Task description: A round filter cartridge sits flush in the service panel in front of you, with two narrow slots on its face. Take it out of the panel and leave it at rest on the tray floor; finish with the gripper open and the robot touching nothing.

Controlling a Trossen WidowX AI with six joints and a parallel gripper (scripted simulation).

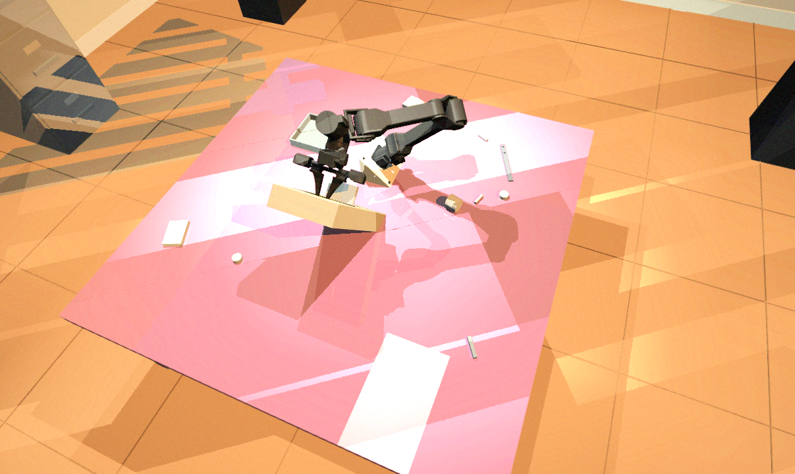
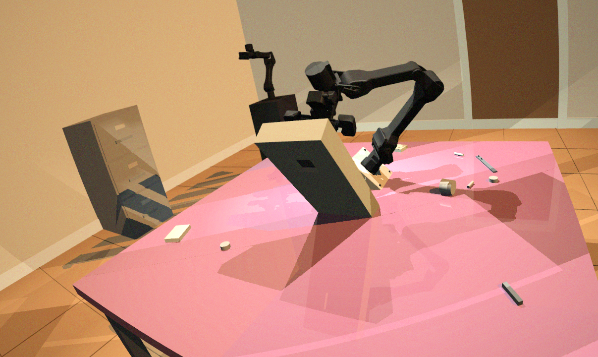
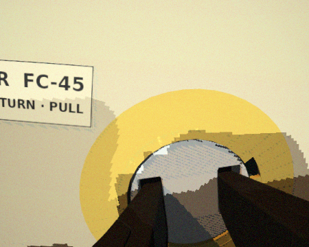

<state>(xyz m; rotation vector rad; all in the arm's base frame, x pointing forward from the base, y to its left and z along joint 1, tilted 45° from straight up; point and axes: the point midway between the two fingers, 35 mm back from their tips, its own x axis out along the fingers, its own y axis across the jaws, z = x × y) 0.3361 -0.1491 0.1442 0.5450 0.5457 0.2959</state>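
The service panel lies 40 mm behind my gripper tip and 80 mm below it. The rest, counted from my gripper tip: pale blue tray: 430 mm behind, 280 mm to the right, 240 mm below.
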